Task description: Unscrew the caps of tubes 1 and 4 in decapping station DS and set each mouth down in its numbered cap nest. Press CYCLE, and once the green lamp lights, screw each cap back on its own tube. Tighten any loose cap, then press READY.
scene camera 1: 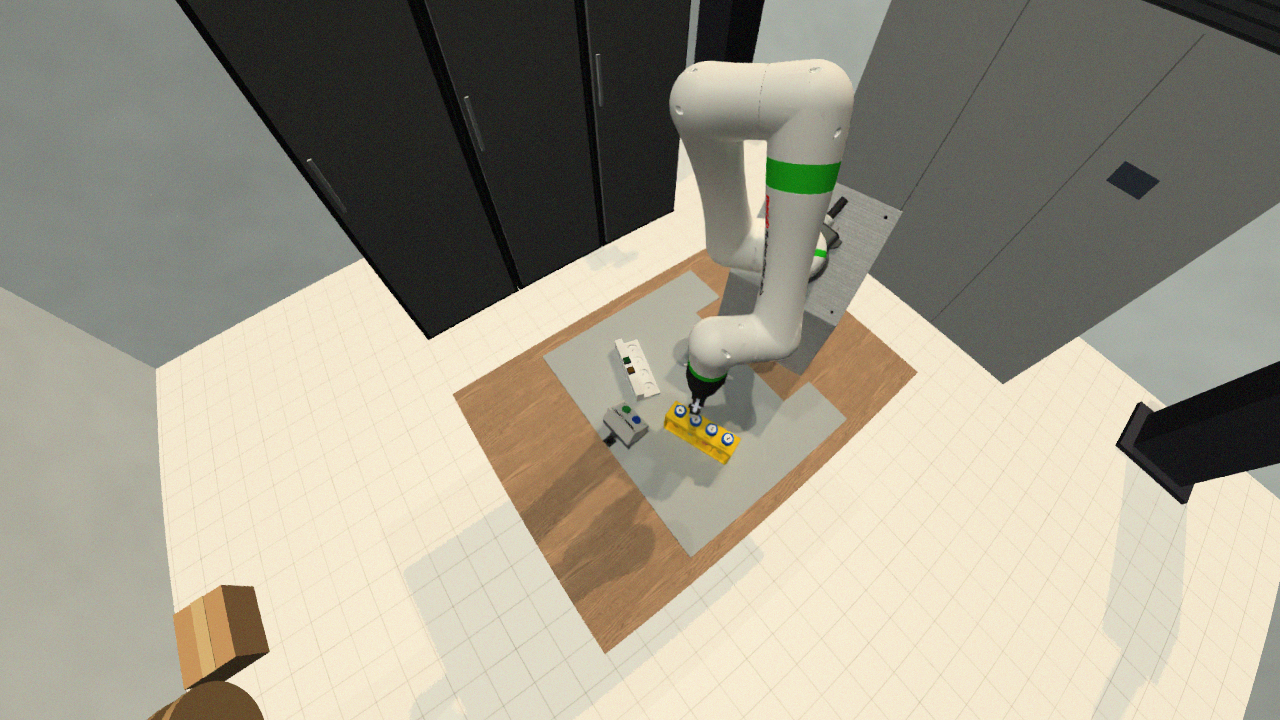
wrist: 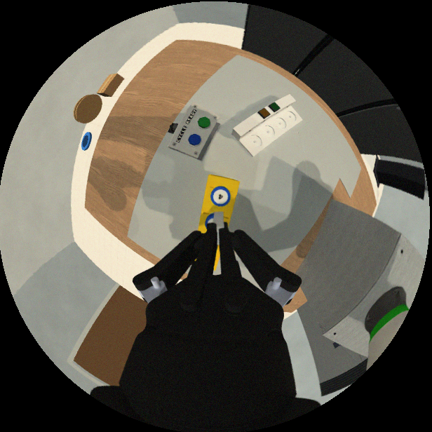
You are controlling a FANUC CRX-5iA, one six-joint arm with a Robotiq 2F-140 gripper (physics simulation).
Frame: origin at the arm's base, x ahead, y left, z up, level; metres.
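Seen in the pictures: gripper, between the fingertips: (scene camera 1: 693, 415).
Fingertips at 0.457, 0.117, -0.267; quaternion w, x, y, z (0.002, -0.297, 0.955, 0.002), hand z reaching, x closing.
Observation:
A point is followed by its place in that frame, as x, y, z.
The yellow tube rack (scene camera 1: 699, 441) {0.454, 0.166, -0.383} (wrist: 232, 186) holds tubes with blue-rimmed white caps, all four places capped in the scene view. Cap 4 (scene camera 1: 680, 411) {0.479, 0.086, -0.266} (wrist: 220, 196) is at the end nearest the button box. My gripper (scene camera 1: 695, 408) {0.457, 0.117, -0.266} (wrist: 218, 218) is shut and empty, its fingertips pointing down just over the cap beside cap 4, which they partly hide. The white cap nest block (scene camera 1: 640, 373) {0.463, -0.133, -0.382} (wrist: 274, 128) shows empty round nests. Its green lamp (scene camera 1: 626, 360) {0.487, -0.178, -0.334} (wrist: 274, 106) and amber lamp (wrist: 264, 113) look dark. The CYCLE/READY box (scene camera 1: 625, 426) {0.626, 0.017, -0.307} (wrist: 186, 148) has a blue button (scene camera 1: 636, 419) {0.585, 0.015, -0.316} (wrist: 194, 139) and a green button (scene camera 1: 626, 409) {0.590, -0.029, -0.316} (wrist: 203, 122).
The rack, nest block and button box stand on a grey mat (scene camera 1: 689, 528) {0.640, 0.348, -0.388} (wrist: 235, 67) on the wooden table (scene camera 1: 501, 411) {0.910, -0.286, -0.390} (wrist: 165, 60). The nest block and button box are apart from the rack. The arm's metal base plate (scene camera 1: 863, 232) {-0.124, 0.078, 0.094} is at the table's back edge. Dark cabinets stand behind.

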